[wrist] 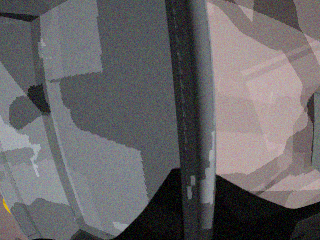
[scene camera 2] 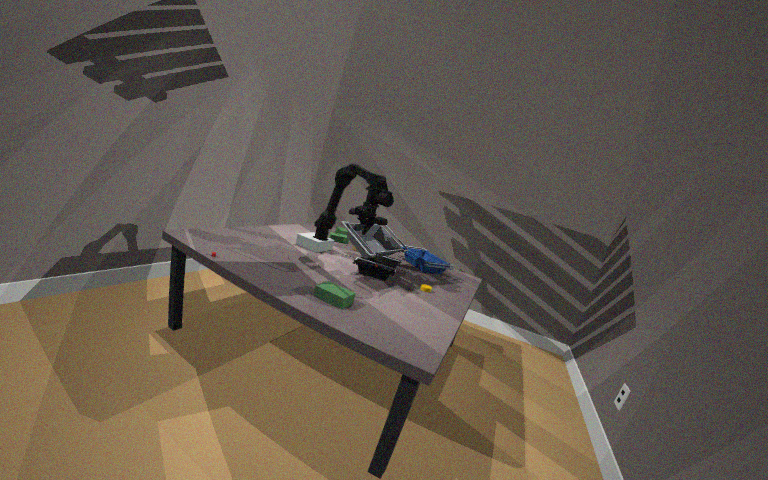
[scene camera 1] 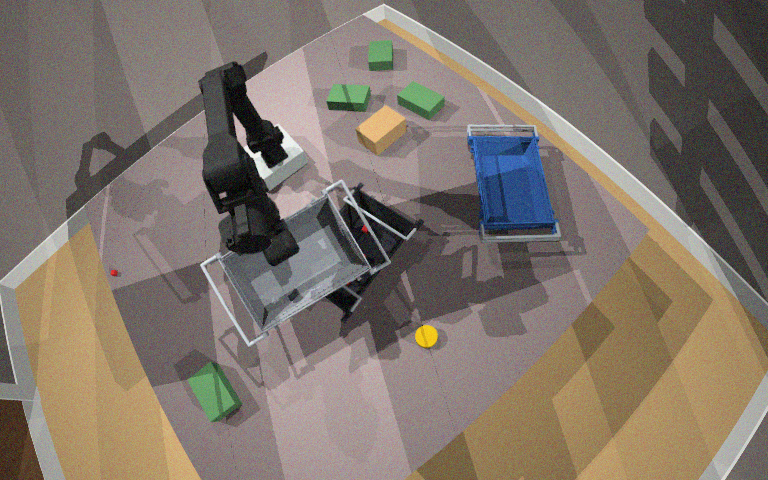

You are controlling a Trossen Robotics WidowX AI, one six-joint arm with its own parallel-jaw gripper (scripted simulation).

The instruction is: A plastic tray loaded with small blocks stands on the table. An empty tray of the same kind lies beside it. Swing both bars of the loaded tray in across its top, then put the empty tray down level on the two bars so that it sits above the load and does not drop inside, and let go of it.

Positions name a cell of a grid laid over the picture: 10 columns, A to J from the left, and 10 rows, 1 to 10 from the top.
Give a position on a grey tray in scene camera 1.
E6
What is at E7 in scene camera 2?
A green block.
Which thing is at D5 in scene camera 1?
The gripper.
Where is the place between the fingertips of the gripper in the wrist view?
At F8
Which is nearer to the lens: the green block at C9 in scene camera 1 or the orange block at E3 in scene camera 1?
The green block.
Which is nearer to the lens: the green block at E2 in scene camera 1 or the orange block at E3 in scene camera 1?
The orange block.
